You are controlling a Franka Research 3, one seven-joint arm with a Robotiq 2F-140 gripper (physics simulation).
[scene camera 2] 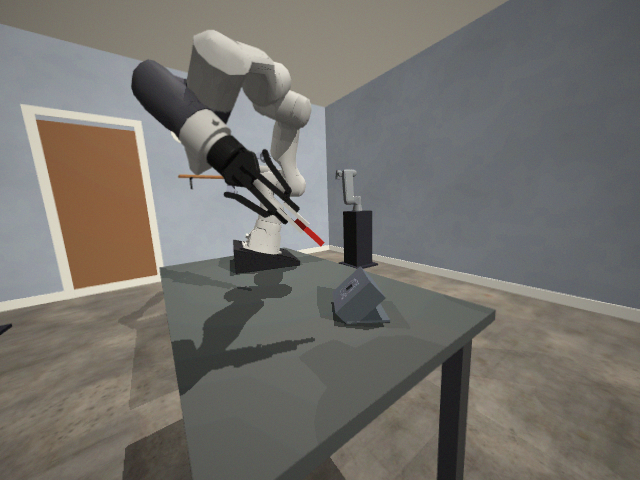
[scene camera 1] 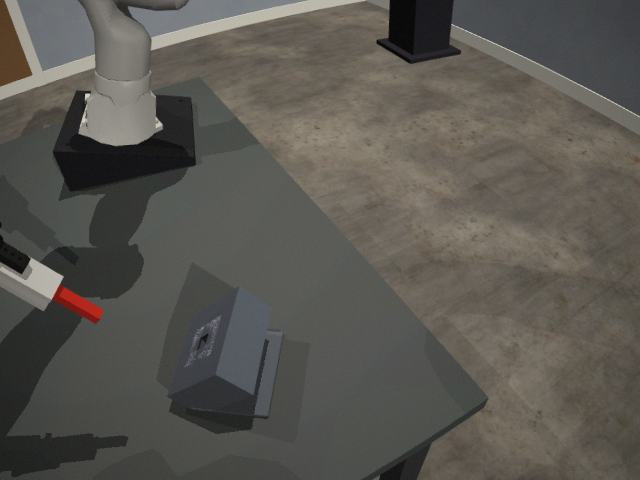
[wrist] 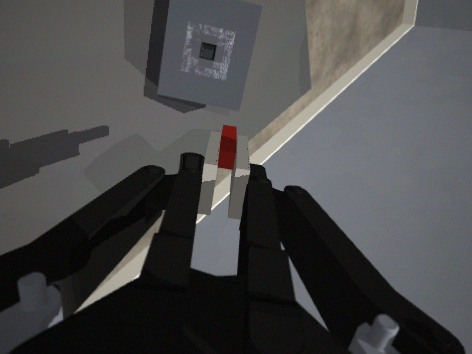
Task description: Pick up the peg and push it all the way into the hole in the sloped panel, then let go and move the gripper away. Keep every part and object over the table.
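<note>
A red square peg (scene camera 1: 80, 304) (scene camera 2: 312, 234) (wrist: 228, 145) sticks out beyond the light fingertips of my gripper (scene camera 2: 300, 220) (wrist: 226, 152). The gripper is shut on the peg. Gripper and peg are tilted, pointing down toward the panel block, and are held in the air above the table, apart from the block. The grey-blue sloped panel (scene camera 1: 230, 335) (scene camera 2: 364, 294) (wrist: 230, 92) stands on the table. Its square hole (scene camera 1: 203, 339) (scene camera 2: 349, 286) (wrist: 208, 51) has a pale speckled square around it. In the wrist view the hole is above and slightly left of the peg's tip.
The dark grey table (scene camera 1: 330, 289) (scene camera 2: 242, 403) carries the panel block and the arm's black base (scene camera 1: 124, 165) (scene camera 2: 258, 260). The table's right edge and near corner lie beyond the block in scene camera 1. Shadows of the arm fall across the table.
</note>
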